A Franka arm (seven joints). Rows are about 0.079 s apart.
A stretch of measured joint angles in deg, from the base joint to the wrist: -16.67 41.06 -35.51 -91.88 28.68 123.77 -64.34; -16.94 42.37 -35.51 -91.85 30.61 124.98 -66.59; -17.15 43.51 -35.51 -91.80 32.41 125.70 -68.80; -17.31 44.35 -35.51 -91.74 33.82 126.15 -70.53; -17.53 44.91 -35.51 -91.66 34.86 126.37 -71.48; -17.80 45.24 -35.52 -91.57 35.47 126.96 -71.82; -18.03 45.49 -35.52 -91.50 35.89 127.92 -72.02; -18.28 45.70 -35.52 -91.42 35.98 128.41 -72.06; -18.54 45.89 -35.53 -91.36 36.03 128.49 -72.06; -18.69 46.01 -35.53 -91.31 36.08 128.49 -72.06; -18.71 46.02 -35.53 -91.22 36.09 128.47 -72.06; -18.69 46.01 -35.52 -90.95 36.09 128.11 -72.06; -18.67 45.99 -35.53 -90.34 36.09 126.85 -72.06; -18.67 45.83 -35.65 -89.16 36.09 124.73 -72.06; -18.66 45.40 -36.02 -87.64 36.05 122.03 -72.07
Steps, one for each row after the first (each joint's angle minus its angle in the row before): -0.27 1.31 0.00 0.03 1.93 1.21 -2.25; -0.21 1.14 0.00 0.05 1.80 0.72 -2.21; -0.16 0.84 0.00 0.06 1.41 0.45 -1.73; -0.22 0.56 0.00 0.08 1.04 0.22 -0.95; -0.27 0.33 -0.01 0.09 0.61 0.59 -0.34; -0.23 0.25 0.00 0.07 0.42 0.96 -0.20; -0.25 0.21 0.00 0.08 0.09 0.49 -0.04; -0.26 0.19 -0.01 0.06 0.05 0.08 0.00; -0.15 0.12 0.00 0.05 0.05 0.00 0.00; -0.02 0.01 0.00 0.09 0.01 -0.02 0.00; 0.02 -0.01 0.01 0.27 0.00 -0.36 0.00; 0.02 -0.02 -0.01 0.61 0.00 -1.26 0.00; 0.00 -0.16 -0.12 1.18 0.00 -2.12 0.00; 0.01 -0.43 -0.37 1.52 -0.04 -2.70 -0.01
